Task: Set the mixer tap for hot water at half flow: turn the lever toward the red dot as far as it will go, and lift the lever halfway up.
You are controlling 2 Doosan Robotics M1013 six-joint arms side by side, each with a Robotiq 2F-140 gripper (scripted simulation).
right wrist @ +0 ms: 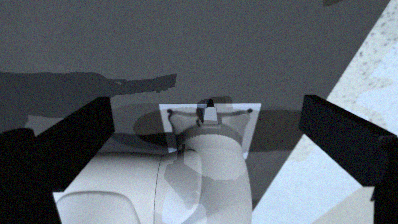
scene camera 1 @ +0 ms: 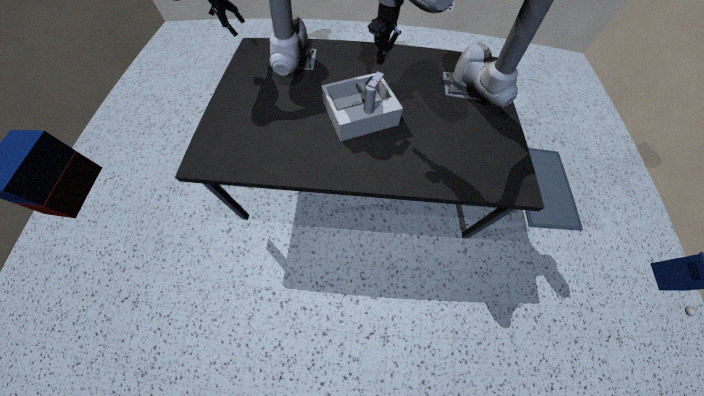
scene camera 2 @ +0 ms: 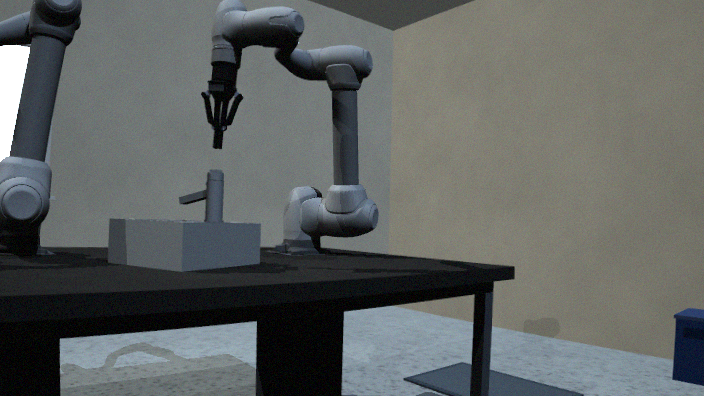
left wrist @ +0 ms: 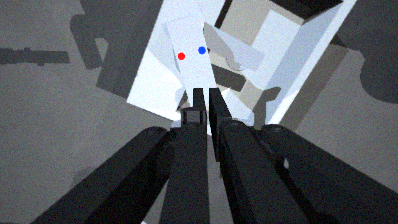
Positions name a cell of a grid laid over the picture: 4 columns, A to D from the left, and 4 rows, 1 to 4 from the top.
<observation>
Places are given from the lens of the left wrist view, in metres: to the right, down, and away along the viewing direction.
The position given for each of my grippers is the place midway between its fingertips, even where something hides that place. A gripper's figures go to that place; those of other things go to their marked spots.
my left gripper (left wrist: C2): 0.01, -0.01, 0.17
white basin (left wrist: C1): 0.20, -0.15, 0.46
flat lever (left wrist: B1): -0.01, -0.08, 0.22
The marked spots on the white basin and the flat lever are 0.33 m apart.
</observation>
